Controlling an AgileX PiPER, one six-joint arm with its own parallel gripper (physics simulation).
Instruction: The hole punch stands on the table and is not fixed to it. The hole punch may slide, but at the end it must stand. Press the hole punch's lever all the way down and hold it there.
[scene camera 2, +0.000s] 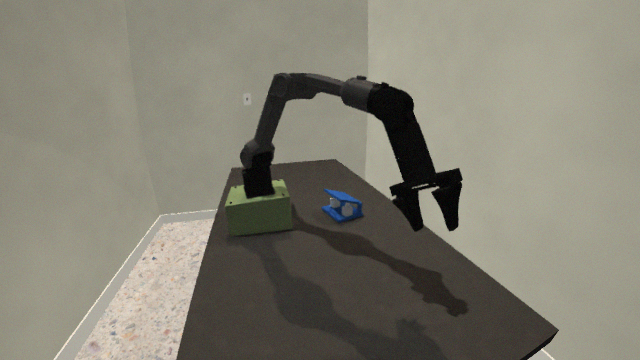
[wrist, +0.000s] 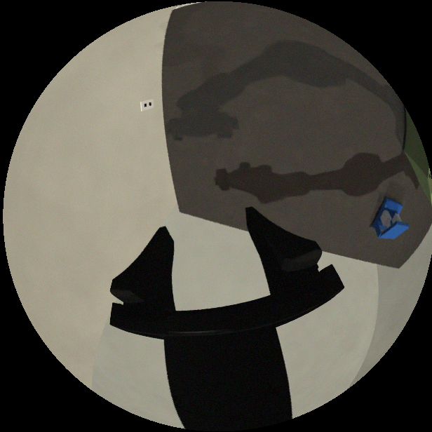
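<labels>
Scene camera 2 shows the gripper, and so does the wrist view. On the gripper, (scene camera 2: 398, 199) and (wrist: 289, 261) are the same spot.
</labels>
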